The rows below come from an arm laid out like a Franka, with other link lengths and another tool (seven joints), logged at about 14 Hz.
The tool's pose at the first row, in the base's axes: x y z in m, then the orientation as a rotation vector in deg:
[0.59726, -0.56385, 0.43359, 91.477, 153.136, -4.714]
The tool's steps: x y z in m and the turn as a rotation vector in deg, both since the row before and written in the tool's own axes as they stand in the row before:
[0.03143, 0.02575, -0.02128, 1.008, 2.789, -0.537]
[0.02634, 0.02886, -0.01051, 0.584, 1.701, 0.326]
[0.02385, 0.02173, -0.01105, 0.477, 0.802, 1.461]
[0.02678, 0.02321, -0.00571, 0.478, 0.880, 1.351]
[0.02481, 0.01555, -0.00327, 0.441, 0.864, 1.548]
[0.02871, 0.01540, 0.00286, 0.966, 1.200, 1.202]
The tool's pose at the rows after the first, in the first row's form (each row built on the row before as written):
[0.60511, -0.52278, 0.45244, -90.961, -153.694, 3.849]
[0.61815, -0.48556, 0.46148, -90.562, -151.904, 3.256]
[0.62663, -0.45421, 0.47188, -92.040, -149.950, 3.299]
[0.63564, -0.41985, 0.47706, -93.309, -148.013, 3.273]
[0.63928, -0.39081, 0.48044, -94.819, -145.936, 3.226]
[0.64141, -0.35825, 0.47816, -95.532, -143.653, 3.529]

